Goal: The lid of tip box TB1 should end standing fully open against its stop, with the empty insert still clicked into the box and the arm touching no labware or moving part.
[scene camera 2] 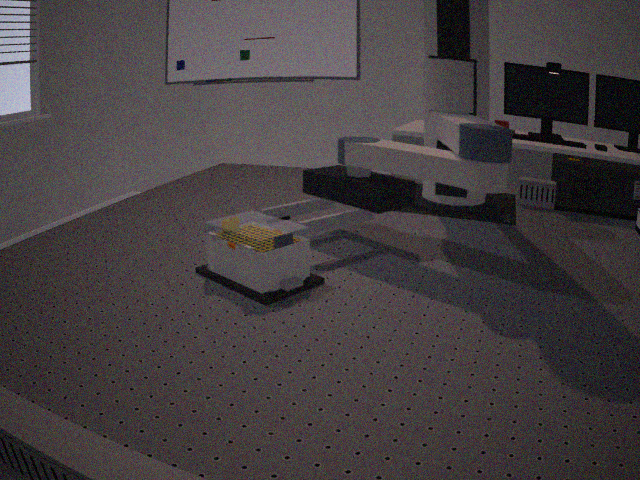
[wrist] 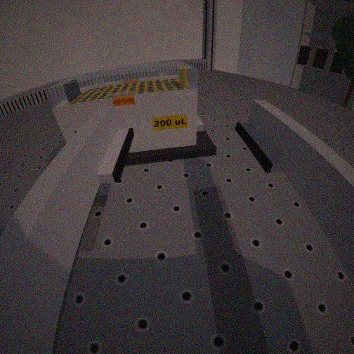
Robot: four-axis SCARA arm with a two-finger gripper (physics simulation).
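Pixels of known places: gripper, fingertip midpoint: (scene camera 2: 279,222); arm's base at its link origin: (scene camera 2: 453,206).
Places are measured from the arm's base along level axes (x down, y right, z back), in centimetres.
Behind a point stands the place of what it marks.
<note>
Tip box TB1 (scene camera 2: 250,266) @[x -5.2, y 18.3, z -62.8 cm] (wrist: 142,135) stands upright, with a yellow "200 uL" label facing the wrist camera. Its clear lid (scene camera 2: 292,225) @[x -9.0, y 15.4, z -56.1 cm] lies flat over the top and looks closed. The yellow, holed insert (scene camera 2: 250,237) @[x -7.0, y 21.2, z -57.2 cm] (wrist: 130,91) sits level in the box under the lid; whether it is clicked in cannot be told. My gripper (scene camera 2: 276,214) @[x -6.7, y 20.9, z -48.2 cm] (wrist: 184,115) is shut to its stand, with a wide gap between its fingers and nothing held. In the scene view it is low behind the box. In the wrist view the box is ahead and left; contact with the left finger cannot be told.
A dark base plate (scene camera 2: 232,285) @[x -2.0, y 21.3, z -62.5 cm] (wrist: 172,156) lies under the box. The arm (scene camera 2: 403,155) @[x -17.1, y 3.8, z -42.1 cm] reaches in from behind on the right, above the perforated table (scene camera 2: 310,372) @[x -1.3, y 4.4, z -78.0 cm] (wrist: 165,220). An orange tab (scene camera 2: 232,245) @[x -7.1, y 21.7, z -61.4 cm] (wrist: 123,101) is on the box's side near the rim.
</note>
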